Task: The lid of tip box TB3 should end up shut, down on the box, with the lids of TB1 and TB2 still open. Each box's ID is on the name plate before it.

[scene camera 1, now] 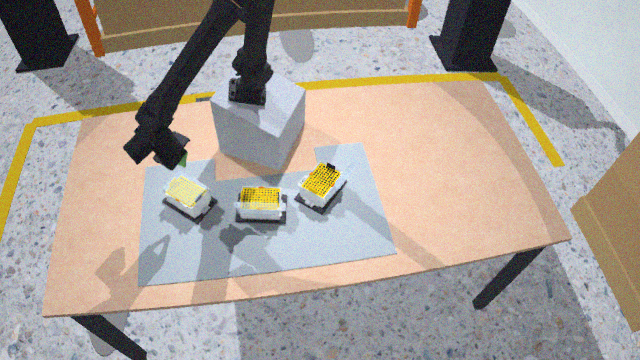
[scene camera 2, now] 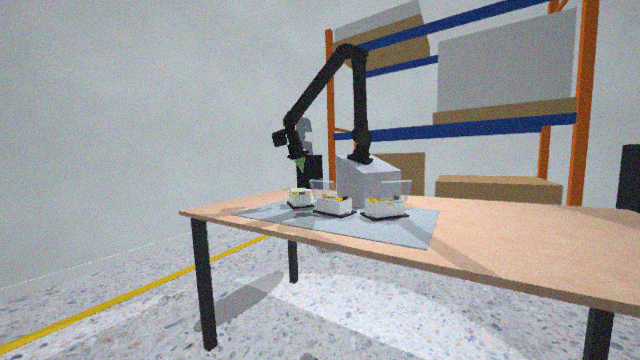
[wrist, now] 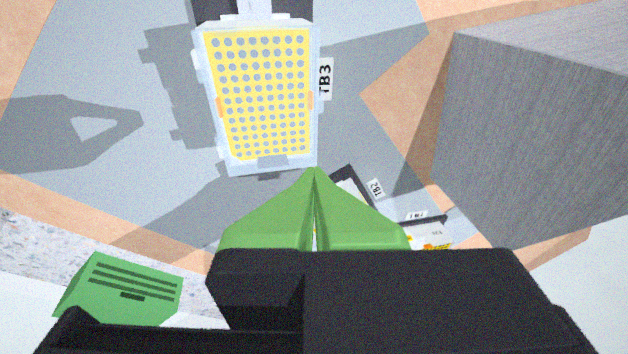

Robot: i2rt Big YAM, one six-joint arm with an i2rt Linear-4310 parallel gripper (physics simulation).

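Pixels of known places: gripper, fingertip midpoint: [scene camera 1: 184,166] [scene camera 2: 302,172] [wrist: 314,176]; arm's base, link origin: [scene camera 1: 246,93] [scene camera 2: 359,160].
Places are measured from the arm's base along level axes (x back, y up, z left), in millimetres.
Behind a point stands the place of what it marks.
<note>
Box TB3 [scene camera 1: 199,207] {x -307, y -181, z -164 mm} [scene camera 2: 301,201] {x -300, y -184, z -160 mm} stands at the left, its name plate [wrist: 325,79] {x -206, y -211, z -166 mm} readable in the wrist view. Its clear lid [scene camera 1: 186,191] {x -277, y -135, z -198 mm} [wrist: 265,95] {x -253, y -136, z -217 mm} lies down flat over the yellow rack. Box TB2 [scene camera 1: 261,214] {x -371, y -143, z 31 mm} [scene camera 2: 334,207] {x -351, y -178, z 58 mm} [wrist: 351,188] {x -263, y -184, z -27 mm} is in the middle; its clear lid [scene camera 2: 322,188] {x -385, y -99, z 26 mm} stands up. Box TB1 [scene camera 1: 312,199] {x -298, y -188, z 188 mm} [scene camera 2: 384,208] {x -293, y -173, z 240 mm} [wrist: 431,232] {x -202, y -182, z 203 mm} is at the right; its clear lid [scene camera 2: 398,190] {x -288, y -103, z 290 mm} stands up too. My gripper [scene camera 1: 183,162] {x -247, y -52, z -190 mm} [scene camera 2: 300,170] {x -247, y -52, z -190 mm} [wrist: 314,176] {x -247, y -52, z -190 mm} is shut and empty, above and just beyond one end of TB3, apart from it.
The boxes stand on a blue-grey mat [scene camera 1: 310,245] {x -446, y -213, z 168 mm} on the wooden table [scene camera 1: 450,200] {x -322, y -216, z 650 mm}. The arm's grey pedestal block [scene camera 1: 250,135] {x -112, y -82, z 6 mm} [scene camera 2: 367,182] {x -134, y -100, z 103 mm} [wrist: 520,130] {x -85, y -100, z -51 mm} stands behind the mat, to the right of my gripper in the wrist view. A storage rack [scene camera 2: 584,150] stands behind the table.
</note>
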